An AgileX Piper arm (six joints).
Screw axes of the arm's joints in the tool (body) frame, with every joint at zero. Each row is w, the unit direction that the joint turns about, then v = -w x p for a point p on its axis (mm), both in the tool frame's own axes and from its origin. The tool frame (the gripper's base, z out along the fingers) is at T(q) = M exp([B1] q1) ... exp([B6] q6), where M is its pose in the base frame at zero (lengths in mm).
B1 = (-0.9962, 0, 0.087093, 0, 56.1, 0)
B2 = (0, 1, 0, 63.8, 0, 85)
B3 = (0, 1, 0, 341.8, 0, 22)
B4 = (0, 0, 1, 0, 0, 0)
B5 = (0, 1, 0, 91, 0, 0)
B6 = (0, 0, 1, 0, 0, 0)
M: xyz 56.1 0 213.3 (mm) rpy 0 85 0 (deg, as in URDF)
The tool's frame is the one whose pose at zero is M.
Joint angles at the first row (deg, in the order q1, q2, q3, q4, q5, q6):
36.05 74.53 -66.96 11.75 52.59 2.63
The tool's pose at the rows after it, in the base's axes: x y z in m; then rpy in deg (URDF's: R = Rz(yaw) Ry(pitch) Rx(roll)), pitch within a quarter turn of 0, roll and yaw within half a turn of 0:
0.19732, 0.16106, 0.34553, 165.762, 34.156, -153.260
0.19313, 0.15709, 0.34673, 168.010, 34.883, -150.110
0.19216, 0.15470, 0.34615, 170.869, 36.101, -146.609
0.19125, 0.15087, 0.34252, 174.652, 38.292, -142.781
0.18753, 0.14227, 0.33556, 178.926, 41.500, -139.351
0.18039, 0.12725, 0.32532, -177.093, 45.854, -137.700
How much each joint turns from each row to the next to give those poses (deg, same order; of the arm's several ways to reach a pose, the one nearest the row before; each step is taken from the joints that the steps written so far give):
0.00 -2.29 1.38 -0.61 0.55 -1.58
0.00 -1.17 0.65 -0.64 0.40 -2.22
0.00 -0.64 0.72 -0.99 -0.79 -2.45
-0.06 -1.16 2.04 -1.52 -2.77 -2.51
-0.55 -2.55 4.11 -1.61 -4.76 -2.29
-1.53 -4.21 6.19 -1.38 -6.60 -1.32

